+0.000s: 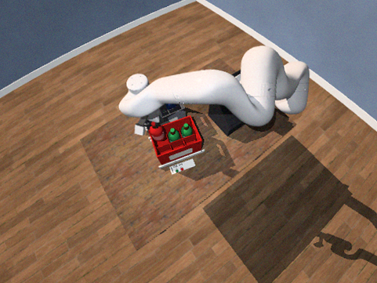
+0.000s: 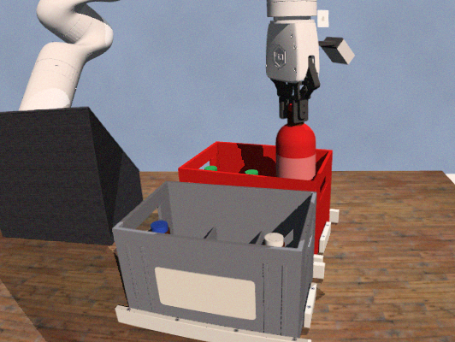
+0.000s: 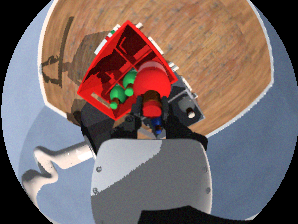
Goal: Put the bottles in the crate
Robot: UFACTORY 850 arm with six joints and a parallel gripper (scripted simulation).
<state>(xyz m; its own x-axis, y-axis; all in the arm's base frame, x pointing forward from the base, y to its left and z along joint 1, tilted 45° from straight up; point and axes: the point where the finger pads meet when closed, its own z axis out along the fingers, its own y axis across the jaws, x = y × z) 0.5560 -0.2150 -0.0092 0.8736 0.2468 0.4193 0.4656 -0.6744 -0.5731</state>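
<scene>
Right now my hand is 7 cm above the red-capped bottle. The rest, counted from my hand: grey crate 21 cm below, 15 cm to the right, 13 cm behind; red crate 21 cm below, 8 cm to the left, 6 cm behind; green-capped bottle 21 cm below, 8 cm behind, 4 cm to the left.
</scene>
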